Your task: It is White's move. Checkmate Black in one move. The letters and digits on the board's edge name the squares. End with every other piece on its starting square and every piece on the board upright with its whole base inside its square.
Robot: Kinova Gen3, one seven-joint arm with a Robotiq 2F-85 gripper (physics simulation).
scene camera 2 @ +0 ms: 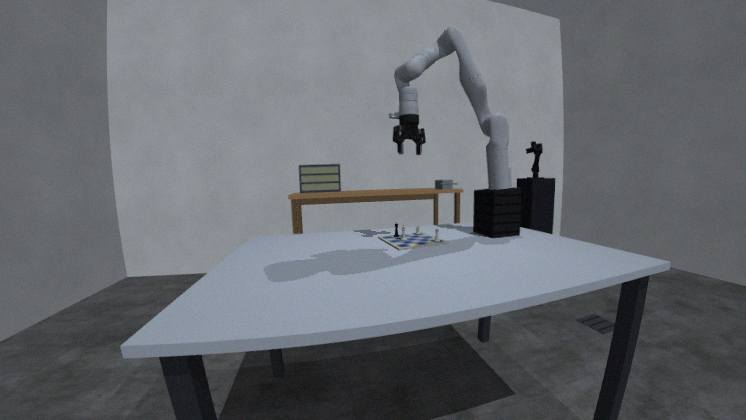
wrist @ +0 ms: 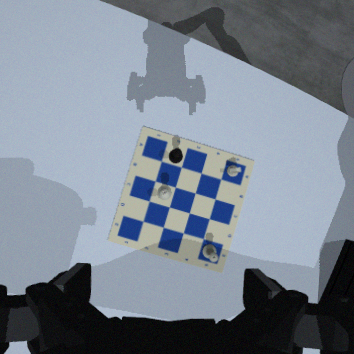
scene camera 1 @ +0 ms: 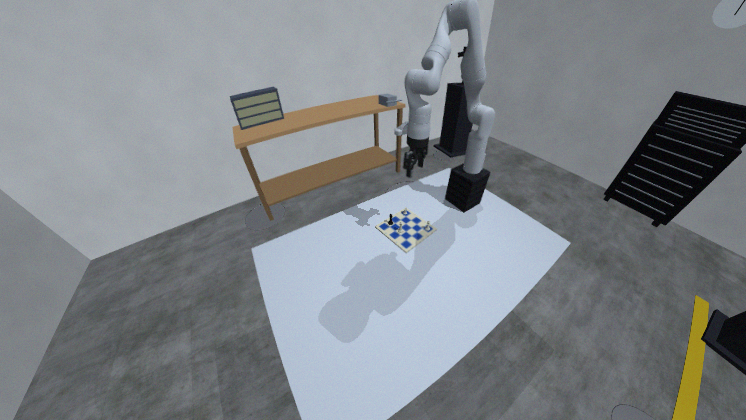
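Seen in the pictures: gripper, between the fingertips: (scene camera 2: 410,154) (wrist: 167,283) (scene camera 1: 414,171); arm's base, origin of its link: (scene camera 2: 499,188) (scene camera 1: 471,169).
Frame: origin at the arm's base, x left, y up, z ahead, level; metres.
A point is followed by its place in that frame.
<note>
The blue-and-cream board (scene camera 1: 406,244) @[y -0.199, x 0.157, z 0.472 m] (scene camera 2: 400,247) @[y -0.199, x 0.182, z 0.486 m] (wrist: 183,200) @[y -0.199, x 0.060, z 0.418 m] lies on the table with four upright pieces. In the wrist view, a black piece (scene camera 1: 390,220) @[y -0.177, x 0.004, z 0.479 m] (scene camera 2: 396,230) @[y -0.171, x 0.003, z 0.476 m] (wrist: 175,155) @[y -0.143, x 0.006, z 0.474 m] stands on the far row's second square from the left. A white piece (scene camera 1: 400,228) @[y -0.179, x 0.071, z 0.459 m] (scene camera 2: 403,232) @[y -0.167, x 0.071, z 0.456 m] (wrist: 164,192) @[y -0.142, x 0.066, z 0.456 m] stands two squares nearer in that column. Other white pieces stand on the far right corner square (scene camera 1: 405,211) @[y -0.181, x -0.029, z 0.375 m] (scene camera 2: 417,229) @[y -0.178, x -0.033, z 0.375 m] (wrist: 232,170) @[y -0.166, x -0.030, z 0.379 m] and near right corner square (scene camera 1: 428,225) @[y -0.173, x 0.116, z 0.329 m] (scene camera 2: 436,235) @[y -0.175, x 0.116, z 0.332 m] (wrist: 211,253) @[y -0.152, x 0.109, z 0.335 m]. Edge letters are too small to read. My gripper (scene camera 1: 415,169) @[y 0.143, x 0.103, z 0.431 m] (scene camera 2: 409,152) @[y 0.143, x 0.103, z 0.431 m] (wrist: 167,283) @[y 0.143, x 0.103, z 0.431 m] is open, empty, high above the table.
The white table (scene camera 1: 469,292) @[y -0.205, x 0.475, z 0.363 m] (scene camera 2: 365,297) @[y -0.205, x 0.557, z 0.621 m] carries the black arm base (scene camera 1: 466,190) @[y -0.070, x 0.069, z 0.079 m] (scene camera 2: 496,212) @[y -0.096, x 0.090, z 0.062 m] to the right of the board. A wooden bench (scene camera 1: 323,111) (scene camera 2: 375,195) stands behind, bearing a slatted panel (scene camera 1: 258,108) (scene camera 2: 319,178) and a small grey box (scene camera 1: 387,99) (scene camera 2: 443,184).
</note>
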